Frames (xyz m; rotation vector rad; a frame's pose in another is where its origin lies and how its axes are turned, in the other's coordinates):
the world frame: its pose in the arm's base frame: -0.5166 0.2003 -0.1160 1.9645 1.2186 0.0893
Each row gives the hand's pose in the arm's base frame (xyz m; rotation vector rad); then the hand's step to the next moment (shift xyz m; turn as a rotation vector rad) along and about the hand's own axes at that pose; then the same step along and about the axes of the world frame.
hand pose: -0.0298 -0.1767 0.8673 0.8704 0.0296 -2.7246
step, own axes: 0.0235 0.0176 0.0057 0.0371 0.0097 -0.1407
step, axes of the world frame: -0.0247 -0.0121 0.0116 0.0702 -0.0502 0.1176
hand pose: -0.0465 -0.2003 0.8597 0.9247 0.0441 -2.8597
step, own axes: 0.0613 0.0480 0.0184 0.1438 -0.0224 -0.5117
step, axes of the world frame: -0.0653 -0.0399 0.0233 0.2930 -0.2091 0.3917
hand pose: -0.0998 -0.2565 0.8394 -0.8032 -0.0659 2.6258
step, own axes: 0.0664 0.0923 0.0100 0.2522 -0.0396 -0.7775
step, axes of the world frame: -0.0794 -0.0786 0.0235 0.4522 -0.3497 0.5855
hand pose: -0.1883 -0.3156 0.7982 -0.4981 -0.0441 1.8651
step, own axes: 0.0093 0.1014 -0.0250 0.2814 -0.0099 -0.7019
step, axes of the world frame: -0.0525 -0.0890 0.0177 0.4274 -0.3668 0.5047
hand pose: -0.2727 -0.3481 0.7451 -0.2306 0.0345 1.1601
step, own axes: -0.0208 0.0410 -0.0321 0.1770 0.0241 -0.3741
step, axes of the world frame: -0.0186 -0.0519 0.0103 0.2499 -0.2203 0.2468
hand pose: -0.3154 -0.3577 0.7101 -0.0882 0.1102 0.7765
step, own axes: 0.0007 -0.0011 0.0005 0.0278 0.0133 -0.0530
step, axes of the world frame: 0.0004 0.0013 0.0004 0.0399 -0.0372 0.0280
